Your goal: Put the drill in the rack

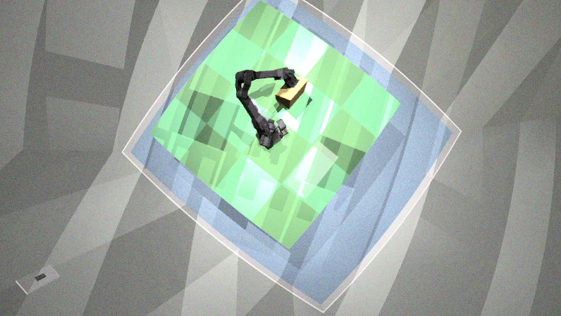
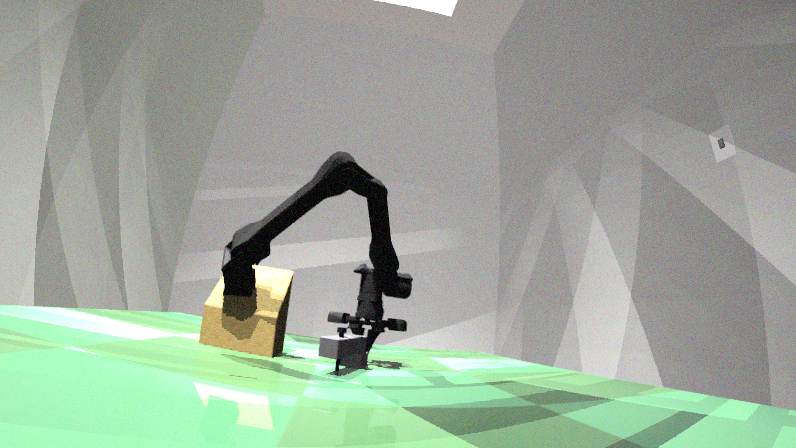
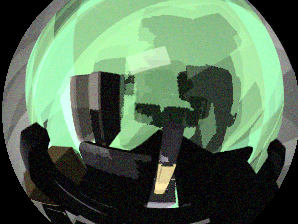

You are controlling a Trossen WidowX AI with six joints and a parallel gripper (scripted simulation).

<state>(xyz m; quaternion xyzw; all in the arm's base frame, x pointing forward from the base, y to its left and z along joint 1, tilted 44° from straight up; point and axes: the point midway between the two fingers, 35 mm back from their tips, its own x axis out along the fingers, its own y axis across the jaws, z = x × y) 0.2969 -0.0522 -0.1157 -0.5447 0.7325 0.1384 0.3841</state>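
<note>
My gripper tip is now 6 cm past the grey-tan rack, 5 cm to the right of it and 1 cm below it. From my gripper tip the other things lie so: light grey shape (13 cm to the right, 6 cm behind, 3 cm above); then thin dark stem (16 cm to the right, 7 cm behind, 4 cm above).
</note>
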